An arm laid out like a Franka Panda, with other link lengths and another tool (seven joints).
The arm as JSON. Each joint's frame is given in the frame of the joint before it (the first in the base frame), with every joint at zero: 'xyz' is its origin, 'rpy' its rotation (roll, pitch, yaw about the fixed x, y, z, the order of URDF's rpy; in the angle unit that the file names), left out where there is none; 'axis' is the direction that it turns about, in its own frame. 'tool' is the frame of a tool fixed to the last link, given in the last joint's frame.
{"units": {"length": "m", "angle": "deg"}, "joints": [
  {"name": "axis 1", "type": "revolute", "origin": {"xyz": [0.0, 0.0, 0.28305]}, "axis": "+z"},
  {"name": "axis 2", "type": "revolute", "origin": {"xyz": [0.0, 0.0, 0.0]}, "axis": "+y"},
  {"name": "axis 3", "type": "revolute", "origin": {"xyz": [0.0, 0.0, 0.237]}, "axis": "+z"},
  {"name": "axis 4", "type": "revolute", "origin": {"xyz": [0.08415, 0.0, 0.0]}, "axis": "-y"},
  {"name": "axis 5", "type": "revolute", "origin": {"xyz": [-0.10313, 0.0, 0.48]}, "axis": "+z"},
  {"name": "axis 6", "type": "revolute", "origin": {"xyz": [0.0, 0.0, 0.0]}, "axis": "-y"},
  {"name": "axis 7", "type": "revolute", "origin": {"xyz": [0.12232, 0.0, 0.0]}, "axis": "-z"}
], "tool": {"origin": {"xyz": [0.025, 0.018, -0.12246], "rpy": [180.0, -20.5, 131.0]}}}
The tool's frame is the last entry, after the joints.
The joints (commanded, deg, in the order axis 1, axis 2, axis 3, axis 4, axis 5, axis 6, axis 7), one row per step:
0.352 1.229 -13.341 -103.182 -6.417 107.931 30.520
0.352 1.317 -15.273 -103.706 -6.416 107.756 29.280
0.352 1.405 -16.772 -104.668 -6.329 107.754 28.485
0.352 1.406 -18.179 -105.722 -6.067 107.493 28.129
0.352 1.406 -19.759 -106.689 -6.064 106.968 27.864
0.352 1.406 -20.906 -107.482 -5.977 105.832 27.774
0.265 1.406 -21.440 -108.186 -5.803 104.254 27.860
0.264 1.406 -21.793 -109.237 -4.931 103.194 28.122
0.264 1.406 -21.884 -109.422 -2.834 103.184 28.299
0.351 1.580 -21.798 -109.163 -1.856 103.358 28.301
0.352 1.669 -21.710 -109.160 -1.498 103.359 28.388
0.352 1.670 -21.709 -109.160 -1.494 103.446 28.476
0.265 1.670 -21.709 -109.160 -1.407 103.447 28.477
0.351 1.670 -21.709 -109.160 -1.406 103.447 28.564
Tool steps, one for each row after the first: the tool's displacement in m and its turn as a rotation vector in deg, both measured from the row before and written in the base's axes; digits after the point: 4 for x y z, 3 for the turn. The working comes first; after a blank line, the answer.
Tool pose at each row, in the base's axes (x y z in m, rotation vector in deg; the steps are taken from these numbers as rounded here):
0.7200 -0.1706 0.3863 -121.442 -120.777 -16.692
0.7126 -0.1938 0.3789 -121.922 -119.501 -15.832
0.7051 -0.2111 0.3670 -122.231 -117.994 -14.997
0.6965 -0.2269 0.3545 -122.768 -115.818 -14.353
0.6862 -0.2448 0.3425 -123.524 -113.386 -13.354
0.6763 -0.2570 0.3308 -123.804 -110.805 -12.167
0.6677 -0.2625 0.3192 -123.540 -108.259 -10.836
0.6604 -0.2637 0.3052 -123.086 -105.584 -10.508
0.6604 -0.2617 0.3031 -122.950 -103.939 -12.975
0.6631 -0.2588 0.3043 -122.784 -103.738 -14.241
0.6638 -0.2573 0.3033 -122.708 -103.481 -14.568
0.6640 -0.2574 0.3035 -122.835 -103.458 -14.645
0.6636 -0.2583 0.3035 -122.905 -103.315 -14.772
0.6640 -0.2574 0.3035 -122.913 -103.319 -14.762

-0.0074 -0.0232 -0.0074 0.086 0.918 -0.725
-0.0075 -0.0173 -0.0119 0.298 1.088 -0.739
-0.0086 -0.0158 -0.0125 0.588 1.224 -1.164
-0.0103 -0.0179 -0.0120 0.434 1.442 -1.382
-0.0099 -0.0122 -0.0117 0.677 1.799 -1.214
-0.0086 -0.0055 -0.0116 0.891 2.077 -0.936
-0.0073 -0.0012 -0.0140 1.452 1.658 -1.024
0.0000 0.0020 -0.0021 1.866 -0.551 -1.007
0.0027 0.0029 0.0012 0.694 -0.568 -0.164
0.0007 0.0015 -0.0010 0.301 -0.037 -0.123
0.0002 -0.0001 0.0002 -0.039 -0.081 -0.084
-0.0004 -0.0009 0.0000 0.075 -0.031 -0.119
0.0004 0.0009 0.0000 -0.011 0.001 -0.001

